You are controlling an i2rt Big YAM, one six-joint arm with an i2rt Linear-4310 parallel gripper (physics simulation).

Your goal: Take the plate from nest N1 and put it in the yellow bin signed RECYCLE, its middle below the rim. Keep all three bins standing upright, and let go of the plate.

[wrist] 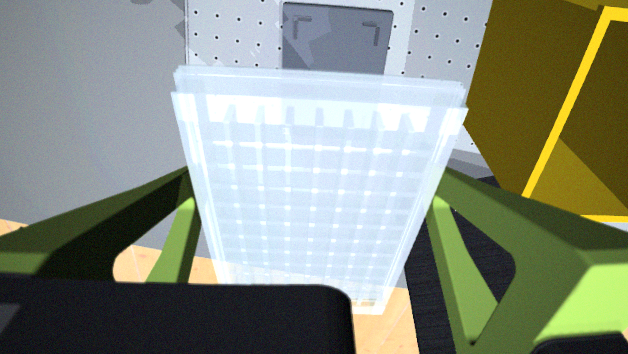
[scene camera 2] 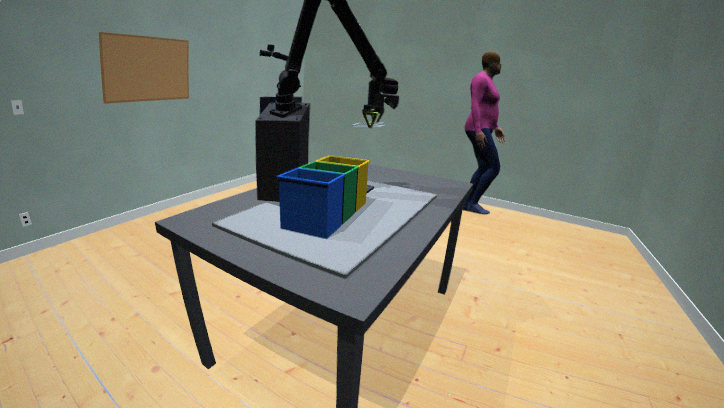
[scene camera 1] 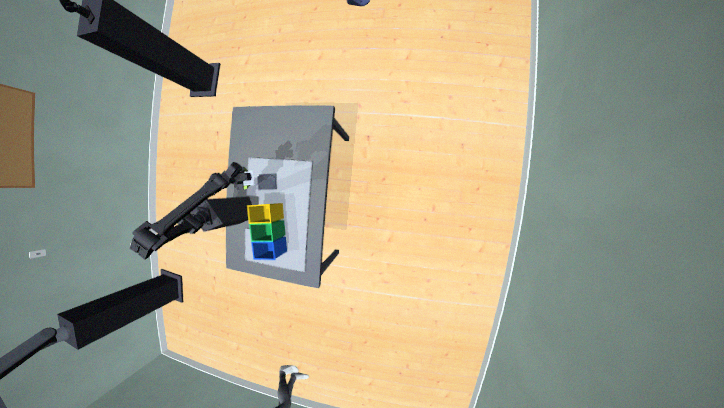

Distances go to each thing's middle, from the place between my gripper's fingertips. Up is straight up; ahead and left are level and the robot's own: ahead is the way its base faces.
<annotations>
The clear gridded plate [wrist: 301, 176] is 2 cm behind my hand and 1 cm above it. From my hand the other things lie so: yellow bin [scene camera 2: 362, 173]: 1 cm ahead, 24 cm to the right, 21 cm below; then green bin [scene camera 2: 349, 182]: 3 cm ahead, 37 cm to the right, 21 cm below; then dark grey nest [wrist: 330, 42]: 7 cm behind, 2 cm to the right, 29 cm below.
</annotations>
